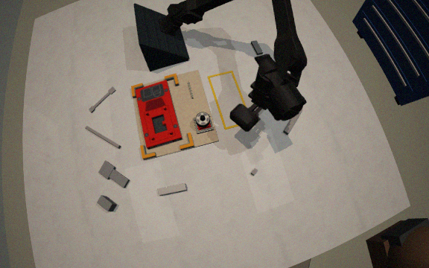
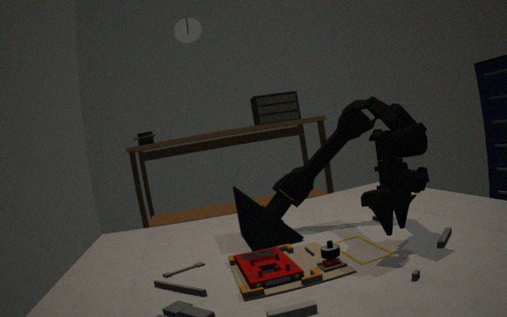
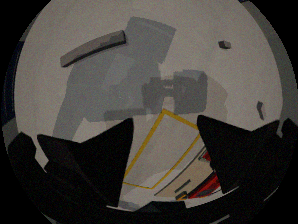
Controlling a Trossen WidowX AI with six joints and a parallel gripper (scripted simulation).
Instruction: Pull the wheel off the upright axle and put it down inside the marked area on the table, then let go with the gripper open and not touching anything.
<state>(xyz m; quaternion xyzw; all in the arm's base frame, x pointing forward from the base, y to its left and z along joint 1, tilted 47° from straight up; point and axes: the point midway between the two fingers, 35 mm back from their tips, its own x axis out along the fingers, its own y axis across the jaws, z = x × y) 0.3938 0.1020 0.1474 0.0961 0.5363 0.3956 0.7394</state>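
The dark wheel lies 4 cm behind my gripper tip, 15 cm to the right of it and 1 cm below it.
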